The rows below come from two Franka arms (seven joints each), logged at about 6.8 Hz.
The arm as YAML. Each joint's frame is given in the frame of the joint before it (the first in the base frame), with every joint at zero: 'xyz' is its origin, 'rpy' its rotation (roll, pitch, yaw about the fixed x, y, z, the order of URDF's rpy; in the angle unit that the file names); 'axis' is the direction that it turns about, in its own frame. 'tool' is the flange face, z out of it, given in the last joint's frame.
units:
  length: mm
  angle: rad
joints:
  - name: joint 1
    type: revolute
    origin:
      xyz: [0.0, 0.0, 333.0]
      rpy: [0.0, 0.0, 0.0]
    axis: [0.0, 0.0, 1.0]
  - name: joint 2
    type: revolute
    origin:
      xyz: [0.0, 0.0, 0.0]
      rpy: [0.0, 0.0, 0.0]
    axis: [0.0, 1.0, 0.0]
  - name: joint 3
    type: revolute
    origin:
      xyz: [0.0, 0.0, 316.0]
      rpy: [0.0, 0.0, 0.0]
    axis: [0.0, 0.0, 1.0]
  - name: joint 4
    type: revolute
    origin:
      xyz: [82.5, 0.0, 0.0]
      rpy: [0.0, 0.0, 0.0]
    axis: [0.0, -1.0, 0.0]
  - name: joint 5
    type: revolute
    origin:
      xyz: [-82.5, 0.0, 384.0]
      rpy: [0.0, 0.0, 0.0]
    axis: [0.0, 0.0, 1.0]
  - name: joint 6
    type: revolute
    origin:
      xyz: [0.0, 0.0, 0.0]
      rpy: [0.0, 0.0, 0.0]
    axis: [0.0, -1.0, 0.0]
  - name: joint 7
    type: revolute
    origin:
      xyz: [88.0, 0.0, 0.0]
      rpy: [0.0, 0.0, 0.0]
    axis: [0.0, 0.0, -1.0]
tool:
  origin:
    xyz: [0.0, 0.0, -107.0]
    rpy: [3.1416, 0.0, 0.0]
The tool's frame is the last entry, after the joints.
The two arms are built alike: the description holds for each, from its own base.
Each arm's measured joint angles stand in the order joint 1, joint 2, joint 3, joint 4, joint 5, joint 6, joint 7.
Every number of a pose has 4 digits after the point.
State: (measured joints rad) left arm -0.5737 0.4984 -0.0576 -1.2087 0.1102 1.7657 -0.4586; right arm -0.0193 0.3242 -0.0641 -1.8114 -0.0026 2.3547 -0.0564
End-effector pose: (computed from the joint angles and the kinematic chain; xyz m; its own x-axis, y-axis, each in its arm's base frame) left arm 0.5838 -0.4030 0.4997 0.9790 -0.1834 0.0887 -0.1797 -0.9826 -0.0472; right arm 0.6545 -0.0515 0.3855 0.9762 -0.0155 0.2163 -0.0236 -0.9991 0.0348
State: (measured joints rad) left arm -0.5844 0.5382 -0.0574 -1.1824 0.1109 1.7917 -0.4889; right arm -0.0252 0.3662 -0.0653 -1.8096 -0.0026 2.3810 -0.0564
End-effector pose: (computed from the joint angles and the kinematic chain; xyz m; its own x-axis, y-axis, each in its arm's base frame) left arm 0.5886 -0.4152 0.4865 0.9813 -0.1645 0.1004 -0.1615 -0.9862 -0.0374; right arm 0.6585 -0.0562 0.3616 0.9790 -0.0213 0.2026 -0.0294 -0.9989 0.0370
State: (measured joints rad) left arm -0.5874 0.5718 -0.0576 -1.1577 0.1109 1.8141 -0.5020; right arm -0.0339 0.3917 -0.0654 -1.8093 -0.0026 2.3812 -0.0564
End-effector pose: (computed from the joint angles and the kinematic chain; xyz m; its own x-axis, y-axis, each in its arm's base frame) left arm 0.5948 -0.4221 0.4764 0.9816 -0.1546 0.1118 -0.1524 -0.9879 -0.0279; right arm 0.6586 -0.0621 0.3449 0.9836 -0.0301 0.1781 -0.0373 -0.9986 0.0371
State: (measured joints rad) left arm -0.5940 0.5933 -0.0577 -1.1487 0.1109 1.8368 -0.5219; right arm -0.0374 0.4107 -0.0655 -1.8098 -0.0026 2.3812 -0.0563
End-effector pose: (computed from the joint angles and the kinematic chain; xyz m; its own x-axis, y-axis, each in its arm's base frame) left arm 0.5968 -0.4296 0.4672 0.9825 -0.1421 0.1205 -0.1408 -0.9898 -0.0195; right arm 0.6583 -0.0644 0.3322 0.9867 -0.0339 0.1588 -0.0402 -0.9985 0.0372
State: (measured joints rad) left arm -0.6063 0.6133 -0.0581 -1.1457 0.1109 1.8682 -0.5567; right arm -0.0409 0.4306 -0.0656 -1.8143 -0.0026 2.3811 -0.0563
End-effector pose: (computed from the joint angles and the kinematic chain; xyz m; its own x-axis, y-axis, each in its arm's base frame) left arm 0.5960 -0.4408 0.4571 0.9838 -0.1210 0.1324 -0.1212 -0.9926 -0.0065; right arm 0.6567 -0.0667 0.3170 0.9902 -0.0377 0.1346 -0.0431 -0.9984 0.0370
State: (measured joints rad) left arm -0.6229 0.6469 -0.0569 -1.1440 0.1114 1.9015 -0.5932; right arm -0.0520 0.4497 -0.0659 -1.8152 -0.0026 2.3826 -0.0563
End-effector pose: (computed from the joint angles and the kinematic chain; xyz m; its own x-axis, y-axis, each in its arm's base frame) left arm 0.5945 -0.4546 0.4362 0.9858 -0.1024 0.1331 -0.1033 -0.9946 0.0000; right arm 0.6554 -0.0741 0.3041 0.9920 -0.0490 0.1163 -0.0537 -0.9979 0.0372
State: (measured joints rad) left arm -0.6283 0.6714 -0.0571 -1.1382 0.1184 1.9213 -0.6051; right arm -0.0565 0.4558 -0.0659 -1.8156 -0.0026 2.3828 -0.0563
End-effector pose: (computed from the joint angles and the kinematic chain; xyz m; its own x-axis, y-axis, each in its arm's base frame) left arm 0.5961 -0.4605 0.4226 0.9856 -0.0994 0.1367 -0.1000 -0.9950 -0.0021; right arm 0.6548 -0.0771 0.3000 0.9925 -0.0536 0.1100 -0.0580 -0.9976 0.0372
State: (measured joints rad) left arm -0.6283 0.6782 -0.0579 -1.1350 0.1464 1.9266 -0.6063; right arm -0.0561 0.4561 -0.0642 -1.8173 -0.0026 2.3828 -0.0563
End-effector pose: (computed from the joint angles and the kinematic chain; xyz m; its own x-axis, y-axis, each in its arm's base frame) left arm 0.5983 -0.4603 0.4198 0.9824 -0.1085 0.1523 -0.1062 -0.9941 -0.0229; right arm 0.6544 -0.0758 0.2990 0.9928 -0.0518 0.1080 -0.0560 -0.9978 0.0364
